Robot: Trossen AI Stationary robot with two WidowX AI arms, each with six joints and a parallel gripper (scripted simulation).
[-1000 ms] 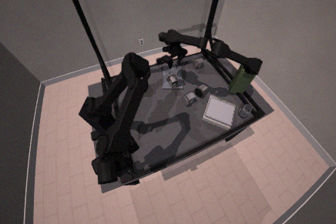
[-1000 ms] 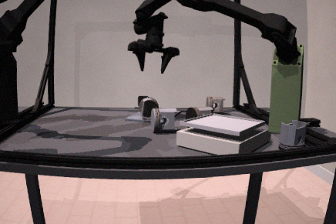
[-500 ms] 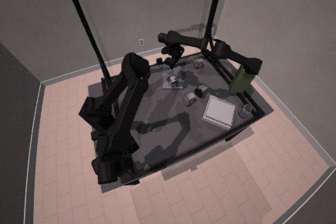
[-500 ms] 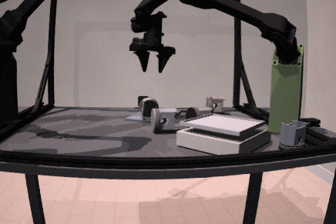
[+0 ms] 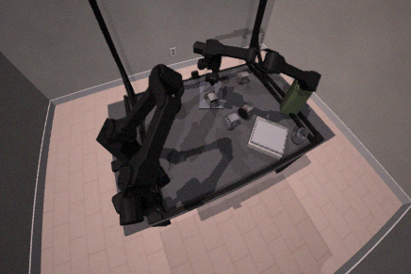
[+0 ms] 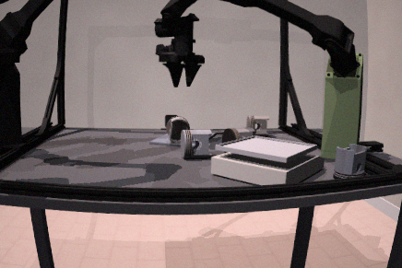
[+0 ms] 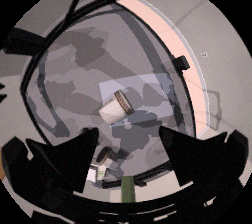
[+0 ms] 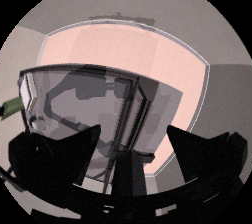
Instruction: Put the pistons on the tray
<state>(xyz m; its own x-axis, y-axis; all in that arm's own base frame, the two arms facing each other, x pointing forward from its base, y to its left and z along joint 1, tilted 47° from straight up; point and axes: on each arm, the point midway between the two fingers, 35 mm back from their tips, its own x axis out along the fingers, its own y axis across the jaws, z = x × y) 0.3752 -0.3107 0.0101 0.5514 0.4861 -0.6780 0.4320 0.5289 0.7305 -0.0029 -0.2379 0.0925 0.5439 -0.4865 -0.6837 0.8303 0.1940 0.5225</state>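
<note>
Right now the white scale pan is 36 cm ahead of my left hand, 18 cm to the left of it and 15 cm below it. From my left hand the other things lie so: flat grey steel tray (20 cm below, 5 cm behind, 1 cm to the left); piston (25 cm to the left, 17 cm below, 10 cm behind).
</note>
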